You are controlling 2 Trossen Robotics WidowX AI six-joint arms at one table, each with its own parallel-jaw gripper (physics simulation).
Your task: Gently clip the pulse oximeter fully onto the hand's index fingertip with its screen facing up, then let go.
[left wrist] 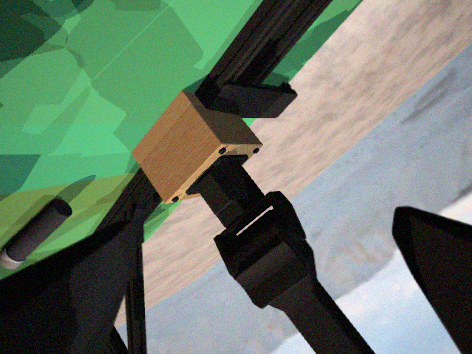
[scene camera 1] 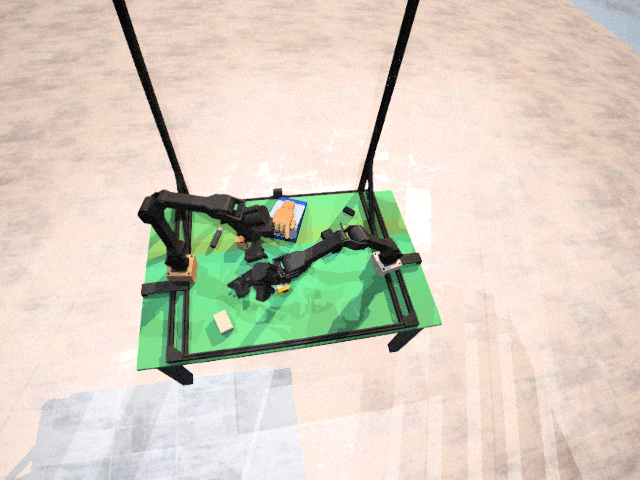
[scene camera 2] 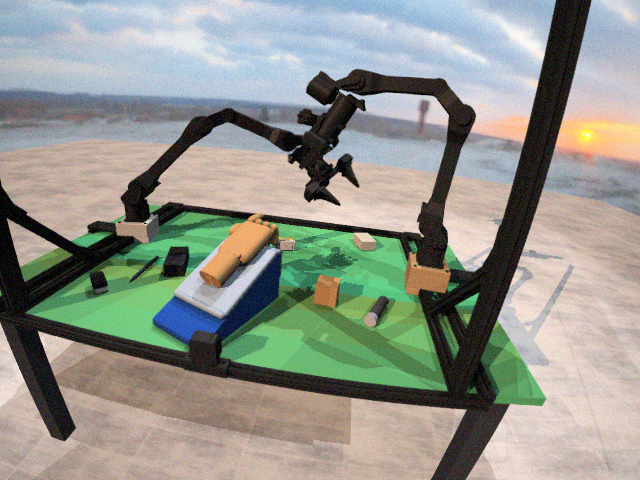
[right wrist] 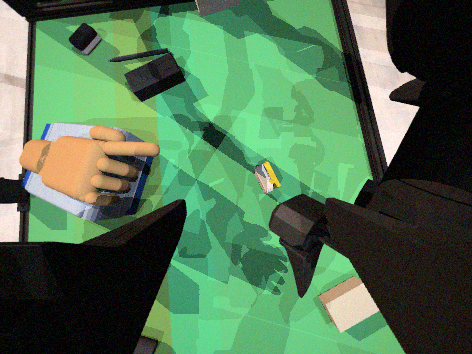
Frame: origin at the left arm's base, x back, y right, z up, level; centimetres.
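Where they show: left gripper, fingertip midpoint: (left wrist: 264, 227) (scene camera 2: 349, 196) (right wrist: 343, 330); right gripper, fingertip midpoint: (scene camera 1: 267, 247) (scene camera 2: 304, 166) (right wrist: 255, 205); left arm's base at its link origin: (scene camera 1: 387, 258) (scene camera 2: 137, 218); right arm's base at its link origin: (left wrist: 217, 173) (scene camera 1: 180, 264) (scene camera 2: 429, 262).
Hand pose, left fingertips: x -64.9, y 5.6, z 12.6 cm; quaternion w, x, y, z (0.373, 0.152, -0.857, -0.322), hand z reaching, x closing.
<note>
Things, the pixels of their centre, and the offset from my left fingertips.
- pulse oximeter at the middle of its body: (right wrist: 266, 177) (scene camera 2: 285, 244) (scene camera 1: 282, 288) dy -1.4, dx +17.7, dz -16.9 cm
- black box at the middle of its body: (right wrist: 155, 77) (scene camera 2: 177, 260) (scene camera 1: 331, 240) dy +13.6, dx +46.6, dz -16.8 cm
- pen at the middle of its body: (scene camera 2: 144, 268) (right wrist: 137, 55) dy +16.3, dx +54.6, dz -18.1 cm
- small black object at the middle of its body: (scene camera 2: 98, 282) (right wrist: 85, 39) (scene camera 1: 348, 212) dy +26.4, dx +61.7, dz -16.9 cm
- orange block at the middle of its body: (scene camera 2: 327, 290) (scene camera 1: 242, 239) dy +26.8, dx +8.5, dz -16.0 cm
- dark cylinder at the middle of its body: (left wrist: 34, 234) (scene camera 2: 377, 310) (right wrist: 128, 342) (scene camera 1: 216, 237) dy +32.8, dx -2.2, dz -17.2 cm
- cream block at the middle of its body: (right wrist: 347, 302) (scene camera 2: 364, 241) (scene camera 1: 223, 322) dy -7.2, dx -8.7, dz -17.0 cm
A small white, grey and yellow clip, the pulse oximeter (scene camera 1: 282, 289) (scene camera 2: 286, 244) (right wrist: 267, 178), lies on the green table; its screen cannot be made out. The tan hand (scene camera 1: 285, 212) (scene camera 2: 242, 246) (right wrist: 75, 161) rests on a sloping blue and white stand (scene camera 2: 180, 317). Its index finger (right wrist: 134, 148) is extended and bare, past the stand's edge. My left gripper (scene camera 2: 347, 195) is open and empty, raised above the table near the oximeter. My right gripper (right wrist: 255, 205) is open and empty, higher up, with its fingers partly hidden in both scene views.
A black box (scene camera 2: 175, 260) (right wrist: 155, 77), pen (scene camera 2: 143, 268) (right wrist: 137, 56) and small black object (scene camera 2: 98, 282) (right wrist: 84, 39) lie on one side. An orange block (scene camera 2: 327, 290), dark cylinder (scene camera 2: 376, 311) (left wrist: 37, 232) and cream block (scene camera 2: 364, 241) (right wrist: 350, 304) lie on the other. The grippers are close together.
</note>
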